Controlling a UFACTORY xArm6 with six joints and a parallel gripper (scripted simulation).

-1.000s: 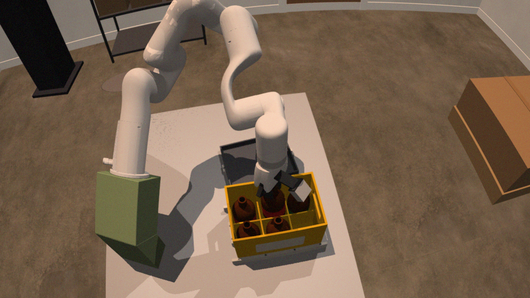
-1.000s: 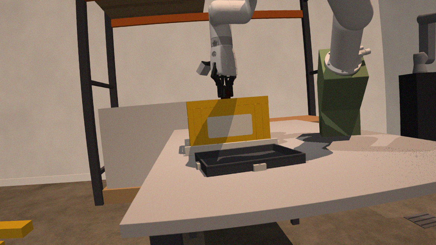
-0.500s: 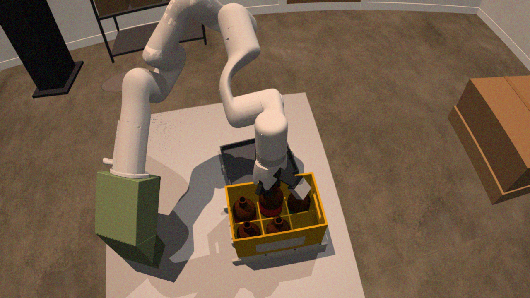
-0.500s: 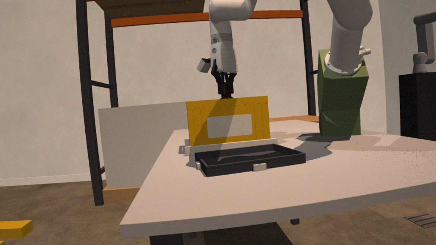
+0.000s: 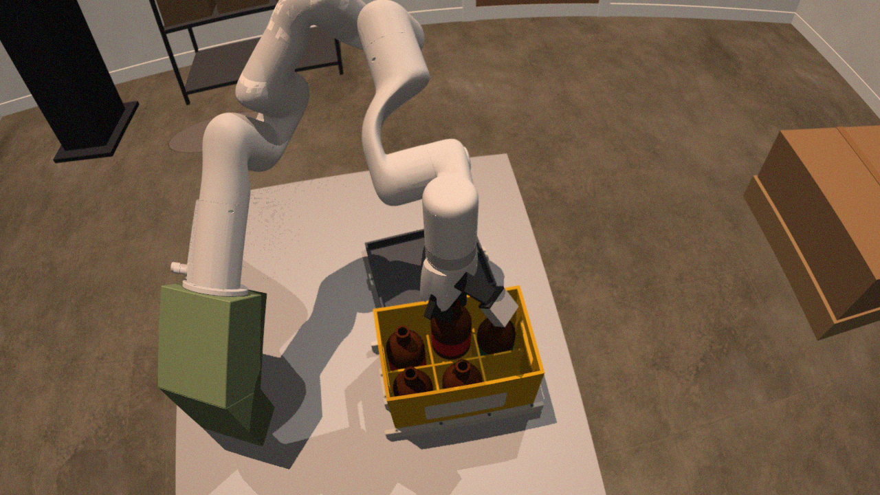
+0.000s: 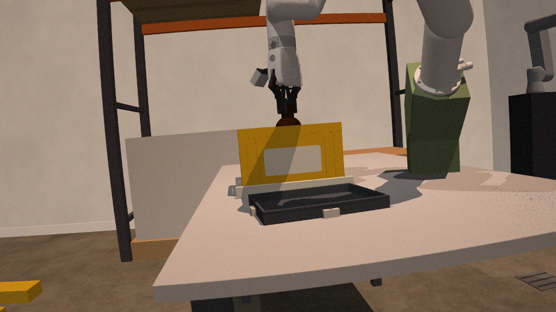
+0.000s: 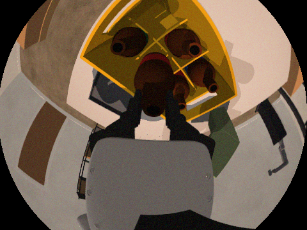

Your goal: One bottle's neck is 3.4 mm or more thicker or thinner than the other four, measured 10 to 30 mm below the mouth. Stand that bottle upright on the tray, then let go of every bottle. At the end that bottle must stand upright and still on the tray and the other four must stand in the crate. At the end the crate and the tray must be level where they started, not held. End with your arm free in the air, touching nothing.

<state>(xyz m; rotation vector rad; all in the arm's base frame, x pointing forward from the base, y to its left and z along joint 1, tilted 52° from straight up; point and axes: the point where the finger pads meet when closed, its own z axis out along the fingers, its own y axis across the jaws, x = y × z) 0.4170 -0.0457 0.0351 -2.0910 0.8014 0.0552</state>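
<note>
Right now my hand is 7 cm above the glass bottle. The rest, counted from my hand: yellow crate 1 cm ahead, 4 cm to the right, 14 cm below; dark tray 5 cm behind, 23 cm to the left, 22 cm below.
</note>
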